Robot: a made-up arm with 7 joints.
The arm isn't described. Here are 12 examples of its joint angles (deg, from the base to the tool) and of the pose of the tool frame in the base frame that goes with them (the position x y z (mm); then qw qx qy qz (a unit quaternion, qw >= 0)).
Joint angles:
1: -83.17 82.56 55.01 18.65 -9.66 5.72 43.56
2: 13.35 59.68 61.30 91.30 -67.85 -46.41 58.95
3: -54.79 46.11 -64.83 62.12 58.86 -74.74 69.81
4: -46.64 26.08 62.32 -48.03 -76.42 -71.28 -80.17
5: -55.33 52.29 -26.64 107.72 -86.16 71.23 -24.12
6: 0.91 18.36 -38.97 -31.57 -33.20 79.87 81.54
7: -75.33 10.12 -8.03 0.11 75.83 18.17 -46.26
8: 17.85 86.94 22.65 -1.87 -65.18 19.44 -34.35
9: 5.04 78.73 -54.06 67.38 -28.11 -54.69 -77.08
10: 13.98 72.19 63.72 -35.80 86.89 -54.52 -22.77
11: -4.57 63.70 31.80 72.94 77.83 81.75 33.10
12: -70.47 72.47 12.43 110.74 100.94 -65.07 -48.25
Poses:
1: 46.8 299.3 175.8 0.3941 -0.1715 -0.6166 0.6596
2: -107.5 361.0 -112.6 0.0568 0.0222 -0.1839 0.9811
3: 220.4 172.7 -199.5 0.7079 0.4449 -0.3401 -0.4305
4: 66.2 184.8 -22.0 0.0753 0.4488 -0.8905 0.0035
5: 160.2 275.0 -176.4 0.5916 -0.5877 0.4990 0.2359
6: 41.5 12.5 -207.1 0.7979 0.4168 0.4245 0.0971
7: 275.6 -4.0 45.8 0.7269 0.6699 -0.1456 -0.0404
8: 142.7 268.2 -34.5 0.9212 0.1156 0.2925 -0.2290
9: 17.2 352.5 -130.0 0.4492 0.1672 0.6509 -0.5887
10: 97.3 197.8 20.7 0.0923 -0.9863 -0.0412 0.1304
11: -3.4 362.8 -89.4 0.2768 -0.6499 -0.5406 -0.4569
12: 185.3 310.1 -79.3 0.5115 0.4738 0.4645 -0.5459
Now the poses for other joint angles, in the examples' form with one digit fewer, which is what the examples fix.
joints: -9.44 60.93 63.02 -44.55 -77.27 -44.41 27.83
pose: 39 189 60 0.591 -0.192 -0.783 -0.021
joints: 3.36 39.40 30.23 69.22 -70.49 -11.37 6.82
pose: -29 310 -242 0.673 -0.190 0.187 0.690
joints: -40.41 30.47 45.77 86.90 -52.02 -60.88 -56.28
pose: 160 247 -232 0.934 -0.075 -0.253 0.241
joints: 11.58 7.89 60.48 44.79 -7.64 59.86 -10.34
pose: -105 171 -298 0.440 -0.410 0.688 0.406
